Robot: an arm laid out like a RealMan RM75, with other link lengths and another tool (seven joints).
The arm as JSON. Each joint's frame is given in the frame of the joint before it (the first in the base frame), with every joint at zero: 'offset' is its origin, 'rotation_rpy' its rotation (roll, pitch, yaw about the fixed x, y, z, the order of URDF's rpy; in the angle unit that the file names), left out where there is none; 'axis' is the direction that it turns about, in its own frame. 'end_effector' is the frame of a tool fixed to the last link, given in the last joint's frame.
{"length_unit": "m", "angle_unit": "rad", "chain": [
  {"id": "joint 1", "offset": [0.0, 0.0, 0.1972], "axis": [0.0, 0.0, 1.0]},
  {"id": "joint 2", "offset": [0.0, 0.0, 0.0], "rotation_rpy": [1.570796, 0.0, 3.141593], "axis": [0.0, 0.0, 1.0]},
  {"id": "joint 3", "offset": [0.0, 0.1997, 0.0], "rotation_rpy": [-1.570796, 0.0, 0.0], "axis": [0.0, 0.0, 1.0]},
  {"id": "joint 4", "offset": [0.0, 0.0, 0.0], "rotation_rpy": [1.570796, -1.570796, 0.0], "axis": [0.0, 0.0, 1.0]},
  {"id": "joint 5", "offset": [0.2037, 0.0, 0.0], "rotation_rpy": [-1.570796, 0.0, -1.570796], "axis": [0.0, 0.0, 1.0]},
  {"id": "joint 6", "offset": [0.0, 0.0, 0.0], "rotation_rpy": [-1.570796, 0.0, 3.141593], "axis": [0.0, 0.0, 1.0]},
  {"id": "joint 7", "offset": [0.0, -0.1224, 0.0], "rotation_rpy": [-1.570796, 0.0, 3.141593], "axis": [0.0, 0.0, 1.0]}
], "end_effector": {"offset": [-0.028, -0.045, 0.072], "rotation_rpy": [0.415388, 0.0, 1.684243]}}
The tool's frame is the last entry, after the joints.
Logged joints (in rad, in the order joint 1, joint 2, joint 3, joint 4, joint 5, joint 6, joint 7), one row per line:
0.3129, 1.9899, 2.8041, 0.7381, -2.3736, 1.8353, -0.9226
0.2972, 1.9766, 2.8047, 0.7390, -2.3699, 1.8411, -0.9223
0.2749, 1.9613, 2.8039, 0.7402, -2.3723, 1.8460, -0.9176
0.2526, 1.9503, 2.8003, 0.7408, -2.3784, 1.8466, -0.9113
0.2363, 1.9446, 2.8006, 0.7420, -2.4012, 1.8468, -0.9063
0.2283, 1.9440, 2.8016, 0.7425, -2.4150, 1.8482, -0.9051
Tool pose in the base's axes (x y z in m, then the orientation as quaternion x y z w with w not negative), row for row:
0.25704, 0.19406, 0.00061, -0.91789, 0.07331, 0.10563, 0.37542
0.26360, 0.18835, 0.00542, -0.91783, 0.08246, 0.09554, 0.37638
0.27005, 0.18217, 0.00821, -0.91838, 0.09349, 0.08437, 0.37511
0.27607, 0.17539, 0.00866, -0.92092, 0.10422, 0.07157, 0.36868
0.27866, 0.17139, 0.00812, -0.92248, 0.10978, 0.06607, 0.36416
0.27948, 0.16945, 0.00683, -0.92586, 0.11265, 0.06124, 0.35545
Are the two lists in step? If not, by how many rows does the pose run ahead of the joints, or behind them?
The pose runs 1 row ahead of the joints: the pose in row i belongs to the joints in row i + 1.
